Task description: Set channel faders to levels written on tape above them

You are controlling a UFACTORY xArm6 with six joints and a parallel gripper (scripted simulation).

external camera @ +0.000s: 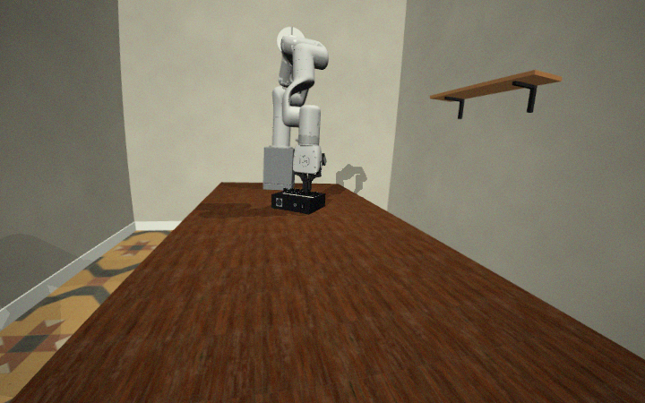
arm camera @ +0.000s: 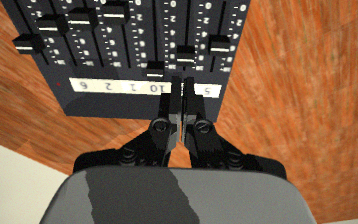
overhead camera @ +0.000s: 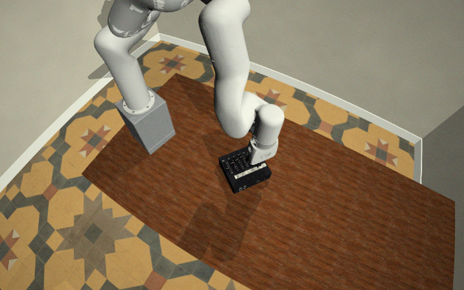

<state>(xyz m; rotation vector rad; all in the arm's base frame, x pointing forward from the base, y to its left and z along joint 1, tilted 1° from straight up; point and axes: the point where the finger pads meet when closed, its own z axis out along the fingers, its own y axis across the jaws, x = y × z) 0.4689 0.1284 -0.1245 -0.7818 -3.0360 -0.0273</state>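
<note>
Right now the channel 2 fader cap is 3 cm below my hand, 2 cm behind it and 1 cm to the left of it. Round my hand: channel 4 cap: 7 cm behind, 3 cm below, 1 cm to the right; then channel 3 fader cap: 3 cm below, 2 cm behind, 1 cm to the right; then channel 1 fader cap: 4 cm to the left, 3 cm below, 2 cm behind.
</note>
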